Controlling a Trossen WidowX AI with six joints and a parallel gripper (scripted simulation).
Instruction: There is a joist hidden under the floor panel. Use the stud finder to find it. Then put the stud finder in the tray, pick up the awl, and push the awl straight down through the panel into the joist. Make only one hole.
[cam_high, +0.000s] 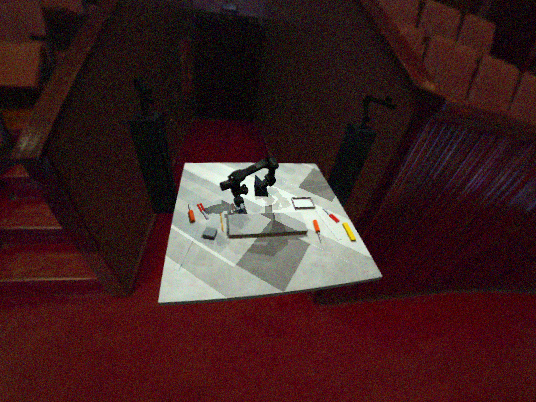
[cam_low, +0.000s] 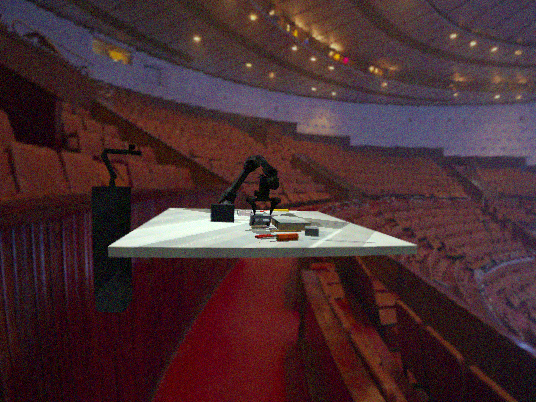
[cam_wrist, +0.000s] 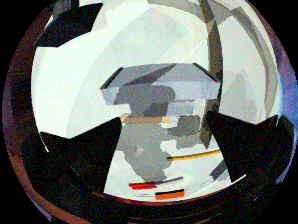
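Right now my gripper tip is 50 mm above the stud finder, 10 mm to the right of it and 10 mm short of it. Also, from my gripper tip: tray 510 mm to the left, 90 mm behind, 60 mm below; thin orange tool 120 mm ahead, 100 mm to the right, 70 mm below; grey block 240 mm ahead, 170 mm to the right, 50 mm below.
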